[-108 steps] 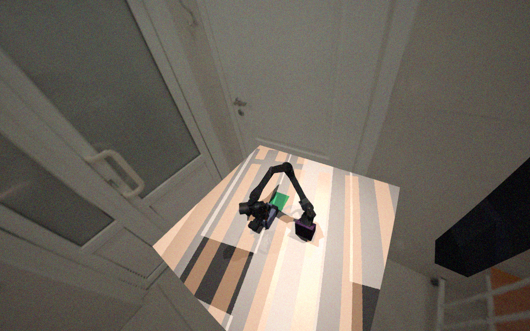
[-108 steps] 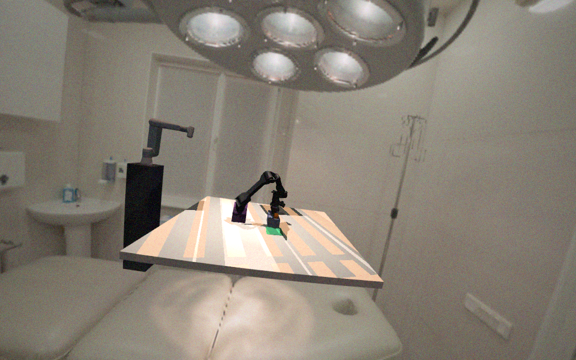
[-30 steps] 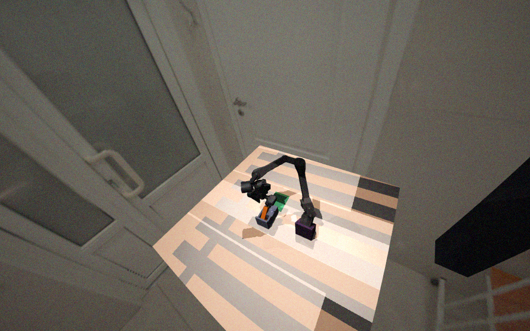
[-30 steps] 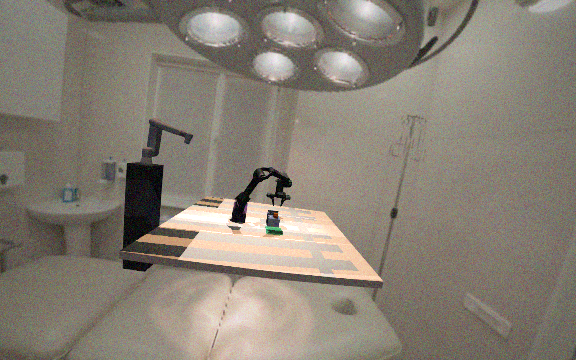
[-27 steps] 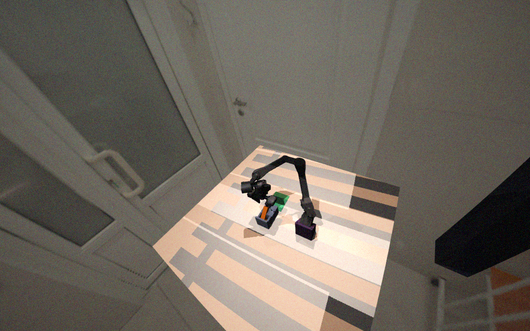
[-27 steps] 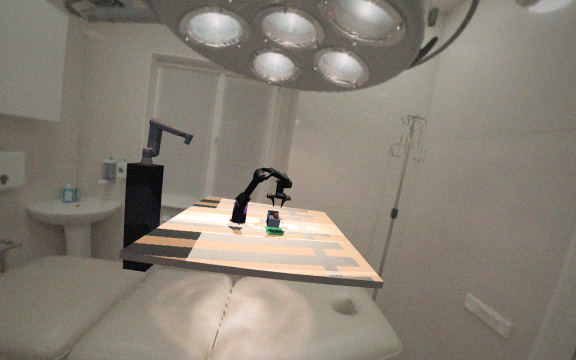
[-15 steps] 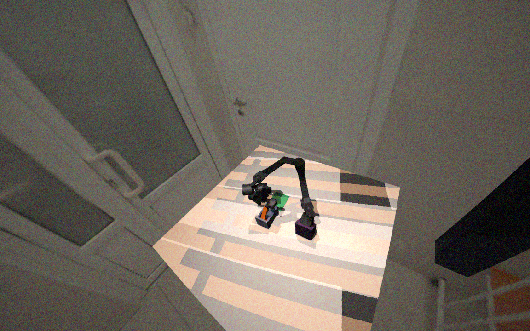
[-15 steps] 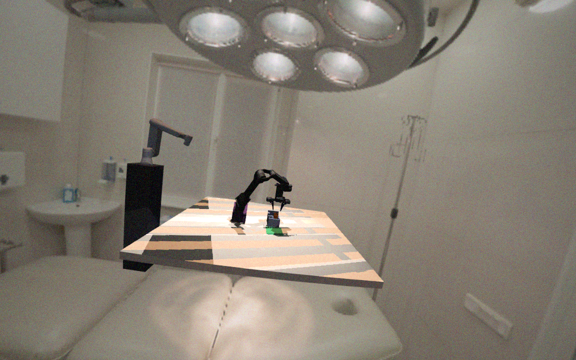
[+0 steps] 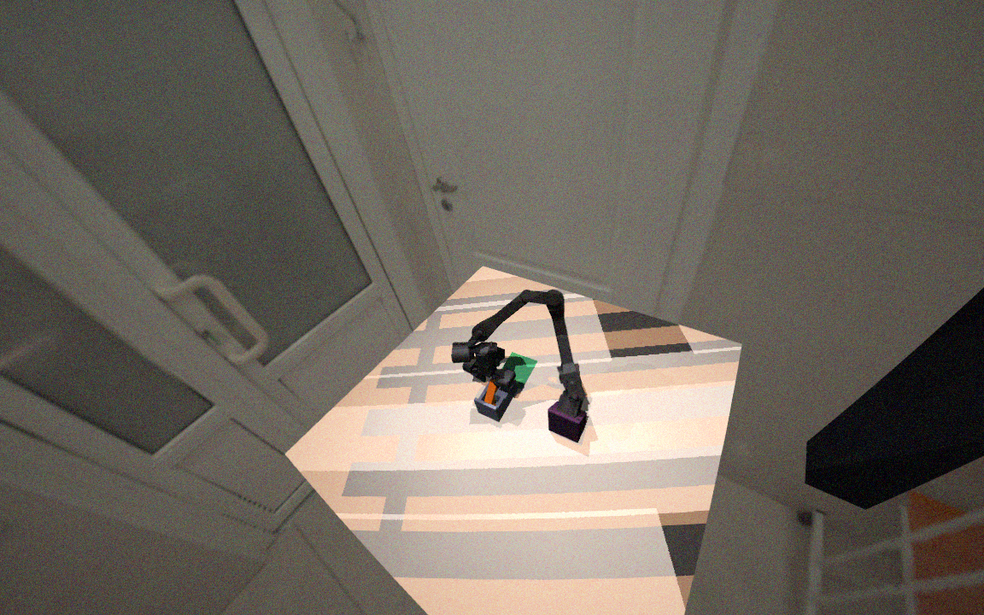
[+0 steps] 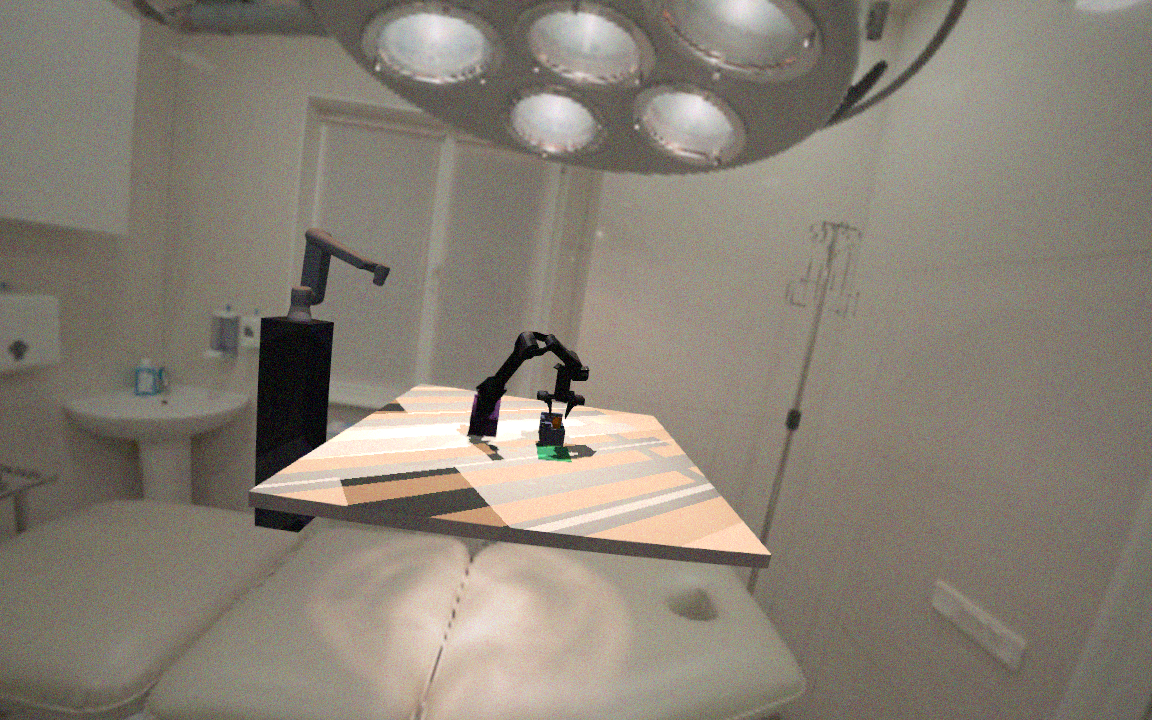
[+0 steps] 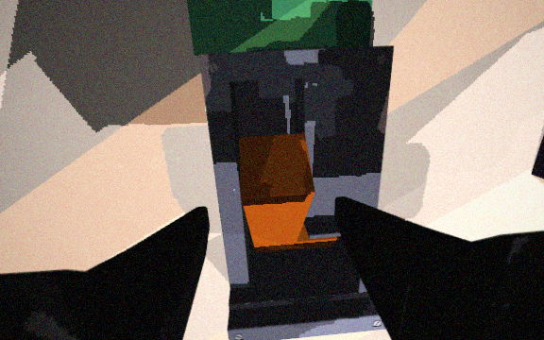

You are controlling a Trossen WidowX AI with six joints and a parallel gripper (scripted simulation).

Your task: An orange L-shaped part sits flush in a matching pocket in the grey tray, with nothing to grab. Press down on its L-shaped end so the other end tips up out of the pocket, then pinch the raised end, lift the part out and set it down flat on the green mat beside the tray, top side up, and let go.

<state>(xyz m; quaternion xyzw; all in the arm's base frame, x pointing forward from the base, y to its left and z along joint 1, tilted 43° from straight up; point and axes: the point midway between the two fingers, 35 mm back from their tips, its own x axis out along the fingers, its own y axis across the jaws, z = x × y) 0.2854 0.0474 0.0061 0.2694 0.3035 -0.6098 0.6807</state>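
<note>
Right now the orange L-shaped part is 50 mm below my gripper tip, 30 mm to the left of it and 20 mm behind it. Also, from my gripper tip: green mat (150 mm to the right, 100 mm below).
</note>
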